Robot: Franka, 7 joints.
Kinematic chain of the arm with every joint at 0, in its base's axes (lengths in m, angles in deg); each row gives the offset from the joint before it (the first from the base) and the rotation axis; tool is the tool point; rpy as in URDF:
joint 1: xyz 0 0 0.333 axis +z
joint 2: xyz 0 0 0 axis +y
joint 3: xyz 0 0 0.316 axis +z
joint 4: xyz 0.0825 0 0 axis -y
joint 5: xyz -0.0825 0 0.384 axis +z
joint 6: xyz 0 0 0 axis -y
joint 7: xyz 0.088 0 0 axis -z
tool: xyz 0 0 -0.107 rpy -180 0 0
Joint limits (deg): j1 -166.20..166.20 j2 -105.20..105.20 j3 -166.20..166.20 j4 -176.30..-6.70 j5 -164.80..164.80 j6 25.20..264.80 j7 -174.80..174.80
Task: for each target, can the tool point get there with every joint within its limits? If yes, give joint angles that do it. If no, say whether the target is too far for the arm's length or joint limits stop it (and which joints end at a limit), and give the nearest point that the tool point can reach.
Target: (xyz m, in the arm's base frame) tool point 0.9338 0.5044 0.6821
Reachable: no: too far | nearest point 0.7170 0.3873 0.6011 | short by 0.259 m
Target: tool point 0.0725 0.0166 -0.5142
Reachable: no: joint limits stop it (at a limit: joint 2) | nearest point 0.1250 0.0286 -0.3376 | short by 0.185 m
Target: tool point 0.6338 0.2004 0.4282
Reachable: yes | joints 82.94 54.53 -81.01 -102.94 84.77 145.71 44.02
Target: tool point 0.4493 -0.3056 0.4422
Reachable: yes | joints 55.22 46.18 -95.60 -123.49 -43.50 127.39 0.92
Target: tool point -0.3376 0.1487 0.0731
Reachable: yes | joints -127.31 57.61 -54.98 -144.87 66.82 135.28 -34.19
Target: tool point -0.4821 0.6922 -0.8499
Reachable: no: too far | nearest point -0.3081 0.4423 -0.2952 | short by 0.633 m
